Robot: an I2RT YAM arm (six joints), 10 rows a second.
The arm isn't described. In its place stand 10 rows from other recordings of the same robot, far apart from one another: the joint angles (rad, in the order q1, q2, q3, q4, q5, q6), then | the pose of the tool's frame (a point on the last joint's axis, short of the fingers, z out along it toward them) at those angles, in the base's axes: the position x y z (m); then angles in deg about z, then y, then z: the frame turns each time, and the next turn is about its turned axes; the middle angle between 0 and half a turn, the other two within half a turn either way.
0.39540, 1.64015, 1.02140, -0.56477, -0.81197, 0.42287 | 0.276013, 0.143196, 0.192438, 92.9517, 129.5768, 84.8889
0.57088, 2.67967, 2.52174, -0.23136, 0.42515, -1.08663 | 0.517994, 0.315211, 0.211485, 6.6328, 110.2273, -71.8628
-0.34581, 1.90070, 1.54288, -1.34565, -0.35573, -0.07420 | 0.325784, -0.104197, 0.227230, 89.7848, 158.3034, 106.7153
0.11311, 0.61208, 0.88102, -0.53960, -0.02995, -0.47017 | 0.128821, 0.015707, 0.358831, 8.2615, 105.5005, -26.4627
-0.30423, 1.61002, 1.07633, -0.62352, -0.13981, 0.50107 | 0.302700, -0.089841, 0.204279, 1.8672, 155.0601, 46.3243
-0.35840, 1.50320, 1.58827, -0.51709, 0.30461, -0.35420 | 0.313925, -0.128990, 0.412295, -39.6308, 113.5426, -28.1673
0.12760, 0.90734, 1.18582, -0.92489, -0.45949, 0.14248 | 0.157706, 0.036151, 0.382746, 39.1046, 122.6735, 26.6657
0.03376, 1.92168, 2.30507, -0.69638, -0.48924, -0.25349 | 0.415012, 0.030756, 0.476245, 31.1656, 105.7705, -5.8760
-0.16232, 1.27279, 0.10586, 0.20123, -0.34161, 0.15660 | 0.155001, -0.013298, 0.075707, 22.7068, 140.7981, 34.8162
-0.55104, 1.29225, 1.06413, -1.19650, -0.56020, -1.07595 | 0.192913, -0.096349, 0.267318, 45.3541, 146.9415, 12.8658
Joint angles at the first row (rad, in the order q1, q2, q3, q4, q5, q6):
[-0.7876 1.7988 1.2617 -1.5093 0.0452 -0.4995]
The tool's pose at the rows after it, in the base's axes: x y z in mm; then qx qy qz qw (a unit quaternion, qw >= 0):
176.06 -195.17 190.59 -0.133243 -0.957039 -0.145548 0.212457
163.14 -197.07 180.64 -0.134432 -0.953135 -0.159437 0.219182
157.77 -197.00 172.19 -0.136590 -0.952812 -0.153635 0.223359
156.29 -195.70 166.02 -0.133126 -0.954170 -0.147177 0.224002
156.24 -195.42 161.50 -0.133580 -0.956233 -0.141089 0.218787
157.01 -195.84 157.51 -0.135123 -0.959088 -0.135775 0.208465
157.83 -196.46 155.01 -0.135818 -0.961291 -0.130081 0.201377
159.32 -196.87 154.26 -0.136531 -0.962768 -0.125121 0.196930
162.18 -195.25 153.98 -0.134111 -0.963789 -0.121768 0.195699
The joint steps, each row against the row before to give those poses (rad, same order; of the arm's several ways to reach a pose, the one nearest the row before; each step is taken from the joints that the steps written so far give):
[-0.0431 0.0001 -0.0465 0.0030 0.0004 -0.0424]
[-0.0412 0.0000 -0.0488 0.0214 0.0080 -0.0347]
[-0.0133 -0.0001 -0.0363 0.0381 0.0195 -0.0035]
[0.0004 0.0000 -0.0252 0.0332 0.0118 -0.0041]
[0.0007 0.0000 -0.0160 0.0325 0.0015 0.0007]
[0.0004 0.0000 -0.0122 0.0354 -0.0065 0.0000]
[0.0008 0.0001 -0.0069 0.0256 -0.0015 0.0004]
[0.0034 0.0000 -0.0003 0.0137 -0.0004 0.0038]
[0.0126 0.0000 0.0000 0.0058 -0.0011 0.0069]

